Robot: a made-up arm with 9 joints. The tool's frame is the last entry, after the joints.
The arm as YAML. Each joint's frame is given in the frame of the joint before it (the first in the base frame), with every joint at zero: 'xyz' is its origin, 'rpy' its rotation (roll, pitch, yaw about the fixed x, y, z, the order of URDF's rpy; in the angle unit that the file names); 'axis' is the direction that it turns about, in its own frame. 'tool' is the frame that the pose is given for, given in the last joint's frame.
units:
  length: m
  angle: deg
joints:
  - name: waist
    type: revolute
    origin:
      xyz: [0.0, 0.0, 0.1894]
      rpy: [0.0, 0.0, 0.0]
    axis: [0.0, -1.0, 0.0]
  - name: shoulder
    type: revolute
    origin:
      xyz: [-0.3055, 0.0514, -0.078]
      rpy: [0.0, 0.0, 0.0]
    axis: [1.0, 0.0, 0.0]
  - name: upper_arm
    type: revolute
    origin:
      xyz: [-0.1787, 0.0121, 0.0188]
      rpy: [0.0, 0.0, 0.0]
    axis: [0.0, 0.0, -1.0]
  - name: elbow
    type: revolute
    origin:
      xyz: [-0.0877, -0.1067, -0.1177]
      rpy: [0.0, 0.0, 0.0]
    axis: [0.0, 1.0, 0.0]
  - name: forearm
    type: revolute
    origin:
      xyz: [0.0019, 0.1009, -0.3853]
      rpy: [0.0, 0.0, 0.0]
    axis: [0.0, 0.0, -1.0]
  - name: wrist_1
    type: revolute
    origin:
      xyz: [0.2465, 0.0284, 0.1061]
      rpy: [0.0, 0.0, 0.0]
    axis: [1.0, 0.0, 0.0]
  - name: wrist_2
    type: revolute
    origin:
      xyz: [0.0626, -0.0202, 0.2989]
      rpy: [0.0, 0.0, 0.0]
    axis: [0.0, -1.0, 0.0]
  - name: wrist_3
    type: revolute
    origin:
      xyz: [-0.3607, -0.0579, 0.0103]
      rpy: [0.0, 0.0, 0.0]
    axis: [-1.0, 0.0, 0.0]
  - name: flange
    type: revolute
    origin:
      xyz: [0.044, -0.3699, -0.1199]
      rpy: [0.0, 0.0, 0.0]
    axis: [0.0, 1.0, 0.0]
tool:
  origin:
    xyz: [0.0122, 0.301, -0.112]
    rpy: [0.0, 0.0, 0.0]
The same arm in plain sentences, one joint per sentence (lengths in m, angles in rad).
The arm has nine revolute joints in a row. What follows holds with every joint at zero, and every direction is one of the base frame's.
The first joint lies 0.1894 m along +z from the base frame's origin and turns about -y.
The second joint lies 0.3055 m along -x and 0.0514 m along +y and 0.0780 m along -z from the first joint and turns about +x.
The third joint lies 0.1787 m along -x and 0.0121 m along +y and 0.0188 m along +z from the second joint and turns about -z.
The fourth joint lies 0.0877 m along -x and 0.1067 m along -y and 0.1177 m along -z from the third joint and turns about +y.
The fifth joint lies 0.0019 m along +x and 0.1009 m along +y and 0.3853 m along -z from the fourth joint and turns about -z.
The sixth joint lies 0.2465 m along +x and 0.0284 m along +y and 0.1061 m along +z from the fifth joint and turns about +x.
The seventh joint lies 0.0626 m along +x and 0.0202 m along -y and 0.2989 m along +z from the sixth joint and turns about -y.
The eighth joint lies 0.3607 m along -x and 0.0579 m along -y and 0.0103 m along +z from the seventh joint and turns about -x.
The ninth joint lies 0.0440 m along +x and 0.3699 m along -y and 0.1199 m along -z from the eighth joint and turns about +y.
The tool frame, which is the frame that the pose is given for, lies 0.0122 m along +x and 0.3010 m along +y and 0.1120 m along -z from the ninth joint; its axes are parallel to the base frame's.

